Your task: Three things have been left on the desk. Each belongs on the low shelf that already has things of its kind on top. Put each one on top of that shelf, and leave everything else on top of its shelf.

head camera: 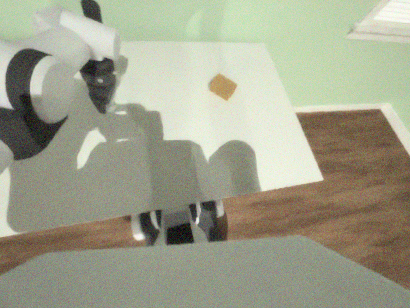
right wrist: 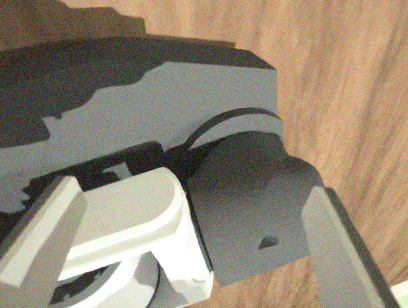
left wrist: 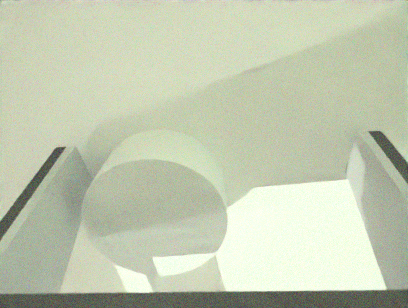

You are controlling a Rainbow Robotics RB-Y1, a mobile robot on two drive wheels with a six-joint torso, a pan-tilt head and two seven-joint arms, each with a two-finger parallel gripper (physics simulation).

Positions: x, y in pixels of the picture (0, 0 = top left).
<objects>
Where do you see a white desk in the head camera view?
170, 142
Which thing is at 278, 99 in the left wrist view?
A white desk.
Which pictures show the left gripper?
The head camera view and the left wrist view only.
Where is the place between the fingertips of the left gripper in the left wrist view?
At 213, 157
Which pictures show the right gripper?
The right wrist view only.
</objects>
